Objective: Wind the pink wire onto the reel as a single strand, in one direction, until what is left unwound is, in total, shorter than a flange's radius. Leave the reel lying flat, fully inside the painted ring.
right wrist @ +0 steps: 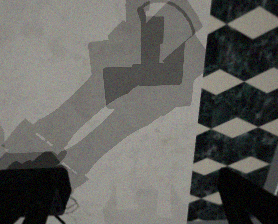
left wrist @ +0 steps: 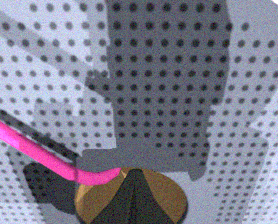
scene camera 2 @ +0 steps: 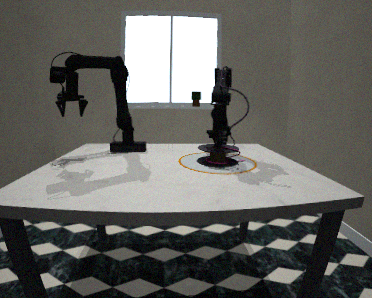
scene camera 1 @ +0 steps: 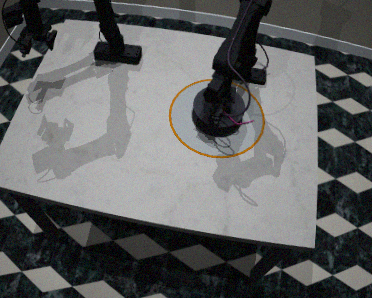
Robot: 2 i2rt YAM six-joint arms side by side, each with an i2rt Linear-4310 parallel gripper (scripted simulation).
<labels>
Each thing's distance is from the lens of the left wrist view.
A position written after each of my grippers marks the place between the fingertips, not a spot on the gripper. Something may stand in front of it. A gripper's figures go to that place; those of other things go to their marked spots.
my left gripper (left wrist: 136, 177): 11 cm
dark reel (left wrist: 182, 95): 6 cm
</labels>
